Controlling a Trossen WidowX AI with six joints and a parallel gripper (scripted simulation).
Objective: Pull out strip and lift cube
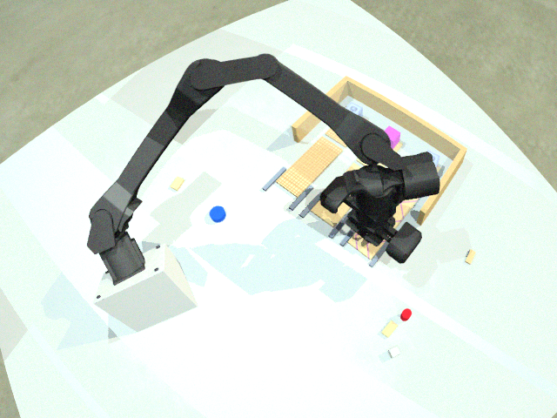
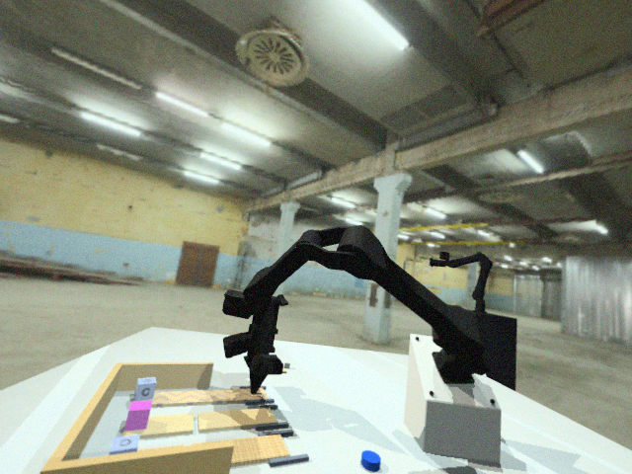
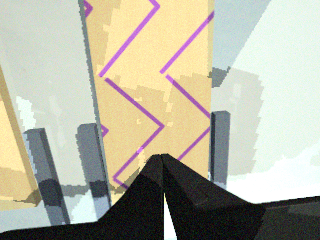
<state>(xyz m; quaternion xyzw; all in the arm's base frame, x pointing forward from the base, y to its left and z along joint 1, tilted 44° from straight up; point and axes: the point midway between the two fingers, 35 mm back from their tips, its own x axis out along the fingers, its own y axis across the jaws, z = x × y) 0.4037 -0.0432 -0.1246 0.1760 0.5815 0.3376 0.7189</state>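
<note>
Right now the zigzag strip is 10 cm ahead of my gripper tip and 3 cm to the left of it. Round my gripper tip: red disc 16 cm to the right, 3 cm behind, 1 cm above; grid-patterned strip 20 cm to the left; blue disc 21 cm to the left, 21 cm behind.
</note>
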